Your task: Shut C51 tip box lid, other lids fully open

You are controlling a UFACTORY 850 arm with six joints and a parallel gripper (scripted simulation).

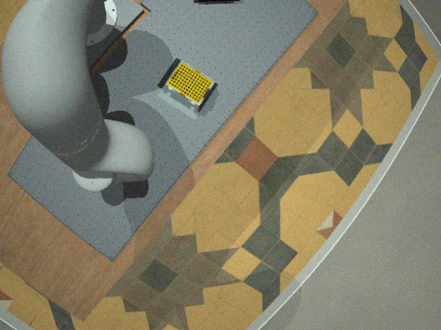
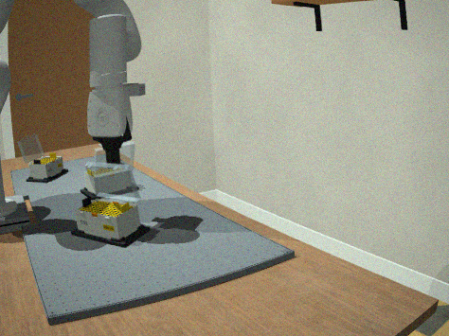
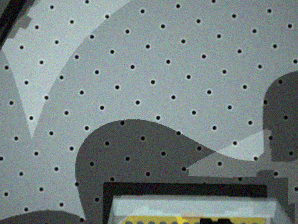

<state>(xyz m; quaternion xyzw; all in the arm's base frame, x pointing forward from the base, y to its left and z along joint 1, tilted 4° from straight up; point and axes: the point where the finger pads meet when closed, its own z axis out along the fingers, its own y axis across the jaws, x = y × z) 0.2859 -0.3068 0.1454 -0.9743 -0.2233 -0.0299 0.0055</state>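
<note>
Now: hand 50 mm above the clear lid, 20 mm past it and 10 mm to the left of it.
</note>
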